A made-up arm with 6 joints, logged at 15 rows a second.
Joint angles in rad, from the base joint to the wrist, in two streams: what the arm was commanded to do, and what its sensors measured. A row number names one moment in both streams.
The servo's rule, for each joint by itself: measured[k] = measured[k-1] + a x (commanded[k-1-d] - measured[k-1]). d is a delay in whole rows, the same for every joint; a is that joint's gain. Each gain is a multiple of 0.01, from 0.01 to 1. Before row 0 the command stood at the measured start. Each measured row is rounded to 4 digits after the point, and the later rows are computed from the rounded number. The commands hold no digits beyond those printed.
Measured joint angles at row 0: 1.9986, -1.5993, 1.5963, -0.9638, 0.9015, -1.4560
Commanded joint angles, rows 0 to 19: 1.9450, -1.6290, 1.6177, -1.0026, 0.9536, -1.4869; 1.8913, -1.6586, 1.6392, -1.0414, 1.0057, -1.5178; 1.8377, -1.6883, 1.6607, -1.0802, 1.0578, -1.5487; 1.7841, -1.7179, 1.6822, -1.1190, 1.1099, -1.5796; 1.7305, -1.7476, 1.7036, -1.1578, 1.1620, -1.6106; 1.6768, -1.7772, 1.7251, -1.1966, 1.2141, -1.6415; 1.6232, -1.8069, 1.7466, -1.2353, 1.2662, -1.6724; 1.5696, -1.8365, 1.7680, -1.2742, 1.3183, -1.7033; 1.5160, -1.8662, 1.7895, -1.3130, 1.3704, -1.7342; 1.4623, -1.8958, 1.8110, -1.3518, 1.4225, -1.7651; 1.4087, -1.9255, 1.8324, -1.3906, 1.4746, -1.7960; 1.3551, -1.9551, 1.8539, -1.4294, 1.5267, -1.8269; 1.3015, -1.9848, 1.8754, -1.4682, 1.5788, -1.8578; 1.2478, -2.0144, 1.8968, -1.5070, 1.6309, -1.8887; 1.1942, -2.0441, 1.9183, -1.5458, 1.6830, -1.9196; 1.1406, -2.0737, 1.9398, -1.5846, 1.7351, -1.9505; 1.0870, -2.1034, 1.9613, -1.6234, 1.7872, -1.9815; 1.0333, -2.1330, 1.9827, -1.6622, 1.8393, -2.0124; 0.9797, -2.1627, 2.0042, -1.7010, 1.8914, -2.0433; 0.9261, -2.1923, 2.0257, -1.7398, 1.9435, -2.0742
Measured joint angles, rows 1 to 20: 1.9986, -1.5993, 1.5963, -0.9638, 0.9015, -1.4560; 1.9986, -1.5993, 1.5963, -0.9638, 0.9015, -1.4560; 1.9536, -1.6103, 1.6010, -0.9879, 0.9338, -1.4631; 1.9013, -1.6282, 1.6094, -1.0211, 0.9784, -1.4757; 1.8479, -1.6504, 1.6207, -1.0577, 1.0276, -1.4925; 1.7943, -1.6754, 1.6342, -1.0957, 1.0786, -1.5125; 1.7407, -1.7021, 1.6495, -1.1342, 1.1303, -1.5351; 1.6870, -1.7299, 1.6661, -1.1729, 1.1823, -1.5596; 1.6334, -1.7584, 1.6838, -1.2116, 1.2343, -1.5855; 1.5798, -1.7873, 1.7023, -1.2504, 1.2864, -1.6126; 1.5262, -1.8165, 1.7215, -1.2892, 1.3385, -1.6406; 1.4725, -1.8458, 1.7412, -1.3280, 1.3906, -1.6692; 1.4189, -1.8753, 1.7613, -1.3668, 1.4427, -1.6984; 1.3653, -1.9048, 1.7817, -1.4056, 1.4948, -1.7280; 1.3117, -1.9344, 1.8023, -1.4444, 1.5469, -1.7579; 1.2580, -1.9640, 1.8231, -1.4832, 1.5990, -1.7880; 1.2044, -1.9936, 1.8440, -1.5220, 1.6511, -1.8183; 1.1508, -2.0232, 1.8651, -1.5608, 1.7032, -1.8487; 1.0972, -2.0529, 1.8863, -1.5996, 1.7553, -1.8792; 1.0435, -2.0825, 1.9075, -1.6384, 1.8074, -1.9098
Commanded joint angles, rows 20 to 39: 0.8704, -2.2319, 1.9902, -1.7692, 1.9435, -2.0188; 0.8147, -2.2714, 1.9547, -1.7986, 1.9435, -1.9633; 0.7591, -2.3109, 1.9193, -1.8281, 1.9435, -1.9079; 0.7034, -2.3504, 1.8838, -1.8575, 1.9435, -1.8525; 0.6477, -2.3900, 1.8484, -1.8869, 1.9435, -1.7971; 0.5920, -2.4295, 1.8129, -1.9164, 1.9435, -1.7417; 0.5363, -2.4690, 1.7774, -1.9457, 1.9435, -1.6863; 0.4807, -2.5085, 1.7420, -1.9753, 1.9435, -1.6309; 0.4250, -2.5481, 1.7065, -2.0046, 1.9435, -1.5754; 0.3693, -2.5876, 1.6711, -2.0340, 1.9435, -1.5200; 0.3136, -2.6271, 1.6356, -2.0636, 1.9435, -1.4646; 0.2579, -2.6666, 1.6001, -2.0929, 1.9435, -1.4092; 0.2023, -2.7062, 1.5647, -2.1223, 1.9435, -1.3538; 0.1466, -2.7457, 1.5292, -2.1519, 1.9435, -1.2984; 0.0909, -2.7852, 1.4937, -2.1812, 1.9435, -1.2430; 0.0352, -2.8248, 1.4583, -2.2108, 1.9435, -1.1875; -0.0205, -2.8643, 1.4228, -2.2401, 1.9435, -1.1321; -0.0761, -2.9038, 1.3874, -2.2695, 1.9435, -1.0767; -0.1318, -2.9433, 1.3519, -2.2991, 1.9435, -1.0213; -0.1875, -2.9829, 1.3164, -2.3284, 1.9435, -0.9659
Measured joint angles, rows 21 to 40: 0.9899, -2.1122, 1.9288, -1.6772, 1.8595, -1.9405; 0.9363, -2.1418, 1.9501, -1.7160, 1.9116, -1.9713; 0.8809, -2.1751, 1.9589, -1.7490, 1.9314, -1.9822; 0.8253, -2.2107, 1.9580, -1.7798, 1.9389, -1.9779; 0.7697, -2.2478, 1.9495, -1.8097, 1.9418, -1.9618; 0.7140, -2.2858, 1.9350, -1.8393, 1.9429, -1.9367; 0.6583, -2.3244, 1.9159, -1.8688, 1.9433, -1.9046; 0.6026, -2.3633, 1.8932, -1.8983, 1.9434, -1.8671; 0.5469, -2.4024, 1.8677, -1.9277, 1.9435, -1.8255; 0.4913, -2.4417, 1.8400, -1.9572, 1.9435, -1.7807; 0.4356, -2.4811, 1.8106, -1.9866, 1.9435, -1.7335; 0.3799, -2.5205, 1.7799, -2.0160, 1.9435, -1.6844; 0.3242, -2.5599, 1.7482, -2.0455, 1.9435, -1.6338; 0.2685, -2.5994, 1.7156, -2.0749, 1.9435, -1.5821; 0.2129, -2.6389, 1.6824, -2.1043, 1.9435, -1.5296; 0.1572, -2.6784, 1.6487, -2.1338, 1.9435, -1.4764; 0.1015, -2.7179, 1.6146, -2.1632, 1.9435, -1.4227; 0.0458, -2.7575, 1.5802, -2.1927, 1.9435, -1.3686; -0.0099, -2.7970, 1.5456, -2.2221, 1.9435, -1.3142; -0.0655, -2.8365, 1.5108, -2.2515, 1.9435, -1.2596
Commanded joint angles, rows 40 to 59: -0.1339, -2.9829, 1.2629, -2.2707, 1.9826, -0.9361; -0.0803, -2.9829, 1.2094, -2.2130, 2.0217, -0.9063; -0.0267, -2.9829, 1.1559, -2.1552, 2.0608, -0.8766; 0.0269, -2.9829, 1.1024, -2.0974, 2.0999, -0.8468; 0.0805, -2.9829, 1.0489, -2.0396, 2.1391, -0.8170; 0.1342, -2.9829, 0.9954, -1.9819, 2.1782, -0.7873; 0.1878, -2.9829, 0.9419, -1.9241, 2.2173, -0.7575; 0.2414, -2.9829, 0.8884, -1.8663, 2.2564, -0.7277; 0.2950, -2.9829, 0.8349, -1.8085, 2.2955, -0.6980; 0.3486, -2.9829, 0.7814, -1.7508, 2.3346, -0.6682; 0.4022, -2.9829, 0.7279, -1.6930, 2.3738, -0.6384; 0.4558, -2.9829, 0.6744, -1.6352, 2.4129, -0.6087; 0.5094, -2.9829, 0.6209, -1.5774, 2.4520, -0.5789; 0.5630, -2.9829, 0.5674, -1.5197, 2.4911, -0.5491; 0.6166, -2.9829, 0.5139, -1.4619, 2.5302, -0.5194; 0.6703, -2.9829, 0.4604, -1.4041, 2.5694, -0.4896; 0.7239, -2.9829, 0.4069, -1.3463, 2.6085, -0.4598; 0.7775, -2.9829, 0.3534, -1.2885, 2.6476, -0.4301; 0.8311, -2.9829, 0.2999, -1.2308, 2.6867, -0.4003; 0.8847, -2.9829, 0.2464, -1.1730, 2.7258, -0.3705
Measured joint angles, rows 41 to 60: -0.1212, -2.8760, 1.4758, -2.2810, 1.9435, -1.2048; -0.1769, -2.9156, 1.4407, -2.3104, 1.9435, -1.1499; -0.1408, -2.9405, 1.4016, -2.2858, 1.9677, -1.1007; -0.0900, -2.9562, 1.3593, -2.2407, 2.0012, -1.0560; -0.0368, -2.9661, 1.3146, -2.1877, 2.0382, -1.0147; 0.0167, -2.9723, 1.2679, -2.1317, 2.0765, -0.9761; 0.0703, -2.9762, 1.2197, -2.0746, 2.1153, -0.9395; 0.1240, -2.9787, 1.1704, -2.0171, 2.1543, -0.9045; 0.1776, -2.9803, 1.1201, -1.9594, 2.1934, -0.8707; 0.2312, -2.9813, 1.0691, -1.9017, 2.2325, -0.8378; 0.2848, -2.9819, 1.0176, -1.8439, 2.2716, -0.8056; 0.3384, -2.9823, 0.9656, -1.7862, 2.3107, -0.7740; 0.3920, -2.9825, 0.9133, -1.7284, 2.3498, -0.7428; 0.4456, -2.9826, 0.8607, -1.6706, 2.3889, -0.7120; 0.4992, -2.9827, 0.8079, -1.6128, 2.4280, -0.6814; 0.5528, -2.9828, 0.7550, -1.5551, 2.4671, -0.6510; 0.6064, -2.9828, 0.7020, -1.4973, 2.5062, -0.6207; 0.6601, -2.9828, 0.6488, -1.4395, 2.5454, -0.5905; 0.7137, -2.9828, 0.5956, -1.3817, 2.5845, -0.5604; 0.7673, -2.9828, 0.5423, -1.3239, 2.6236, -0.5304
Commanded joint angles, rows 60 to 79: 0.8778, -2.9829, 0.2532, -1.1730, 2.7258, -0.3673; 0.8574, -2.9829, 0.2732, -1.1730, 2.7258, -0.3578; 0.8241, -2.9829, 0.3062, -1.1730, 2.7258, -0.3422; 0.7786, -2.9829, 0.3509, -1.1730, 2.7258, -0.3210; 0.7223, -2.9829, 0.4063, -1.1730, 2.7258, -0.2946; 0.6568, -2.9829, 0.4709, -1.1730, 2.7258, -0.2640; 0.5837, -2.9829, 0.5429, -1.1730, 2.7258, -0.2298; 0.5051, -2.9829, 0.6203, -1.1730, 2.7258, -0.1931; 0.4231, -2.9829, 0.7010, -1.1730, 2.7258, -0.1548; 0.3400, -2.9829, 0.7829, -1.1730, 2.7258, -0.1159; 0.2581, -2.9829, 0.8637, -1.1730, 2.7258, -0.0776; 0.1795, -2.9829, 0.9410, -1.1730, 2.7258, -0.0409; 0.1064, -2.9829, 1.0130, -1.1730, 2.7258, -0.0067; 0.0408, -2.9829, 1.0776, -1.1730, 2.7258, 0.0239; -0.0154, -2.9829, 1.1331, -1.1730, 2.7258, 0.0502; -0.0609, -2.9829, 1.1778, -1.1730, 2.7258, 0.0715; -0.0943, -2.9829, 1.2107, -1.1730, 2.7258, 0.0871; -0.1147, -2.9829, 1.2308, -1.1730, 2.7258, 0.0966; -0.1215, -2.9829, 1.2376, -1.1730, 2.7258, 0.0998; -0.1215, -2.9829, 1.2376, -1.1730, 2.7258, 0.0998
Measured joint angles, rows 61 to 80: 0.8209, -2.9828, 0.4890, -1.2662, 2.6627, -0.5005; 0.8745, -2.9828, 0.4356, -1.2084, 2.7018, -0.4706; 0.8773, -2.9828, 0.3955, -1.1865, 2.7167, -0.4468; 0.8606, -2.9828, 0.3686, -1.1781, 2.7223, -0.4263; 0.8299, -2.9828, 0.3549, -1.1749, 2.7245, -0.4070; 0.7868, -2.9828, 0.3540, -1.1737, 2.7253, -0.3872; 0.7326, -2.9828, 0.3655, -1.1733, 2.7256, -0.3659; 0.6689, -2.9828, 0.3887, -1.1731, 2.7257, -0.3425; 0.5973, -2.9828, 0.4226, -1.1730, 2.7258, -0.3166; 0.5199, -2.9828, 0.4661, -1.1730, 2.7258, -0.2882; 0.4386, -2.9828, 0.5178, -1.1730, 2.7258, -0.2575; 0.3558, -2.9828, 0.5761, -1.1730, 2.7258, -0.2249; 0.2737, -2.9828, 0.6394, -1.1730, 2.7258, -0.1910; 0.1946, -2.9828, 0.7058, -1.1730, 2.7258, -0.1565; 0.1205, -2.9828, 0.7734, -1.1730, 2.7258, -0.1220; 0.0536, -2.9828, 0.8403, -1.1730, 2.7258, -0.0884; -0.0044, -2.9828, 0.9047, -1.1730, 2.7258, -0.0565; -0.0519, -2.9828, 0.9648, -1.1730, 2.7258, -0.0271; -0.0875, -2.9828, 1.0189, -1.1730, 2.7258, -0.0008; -0.1103, -2.9828, 1.0655, -1.1730, 2.7258, 0.0216
